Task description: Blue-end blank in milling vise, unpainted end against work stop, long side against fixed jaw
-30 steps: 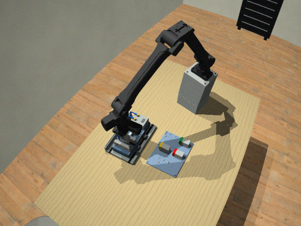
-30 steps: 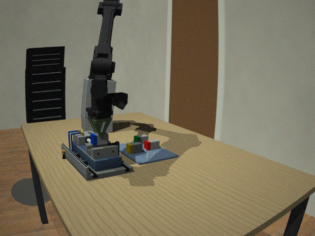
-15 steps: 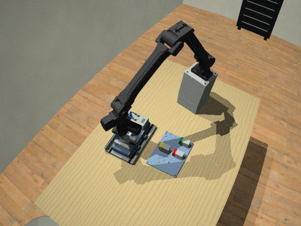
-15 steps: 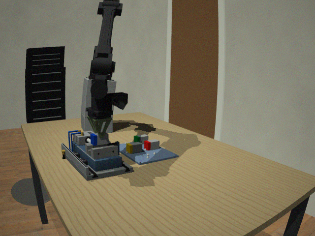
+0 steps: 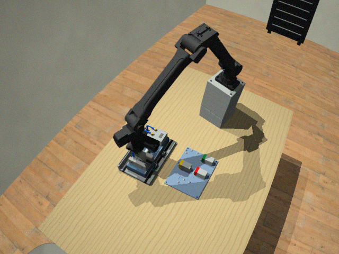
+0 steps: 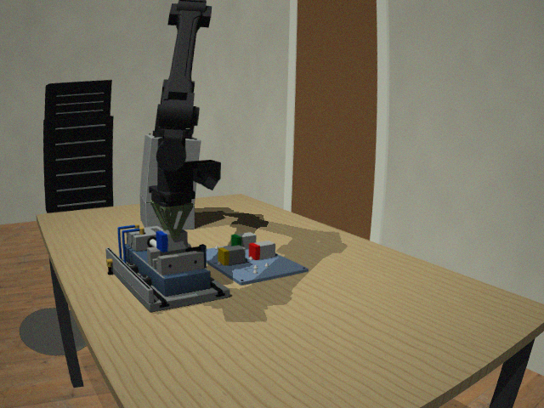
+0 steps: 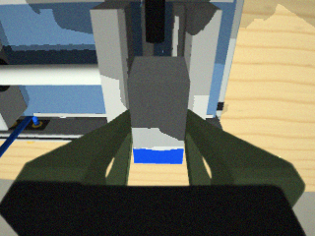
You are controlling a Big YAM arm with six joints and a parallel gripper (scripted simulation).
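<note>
The fixed jaw is 60 mm below my hand, 20 mm ahead of it and 10 mm to the left of it. The rest, counted from my hand: light blue plate 220 mm to the left, 150 mm behind, 130 mm below; yellow-ended blank 180 mm to the left, 150 mm behind, 110 mm below; black work stop rod 50 mm to the left, 50 mm below, 20 mm behind.
</note>
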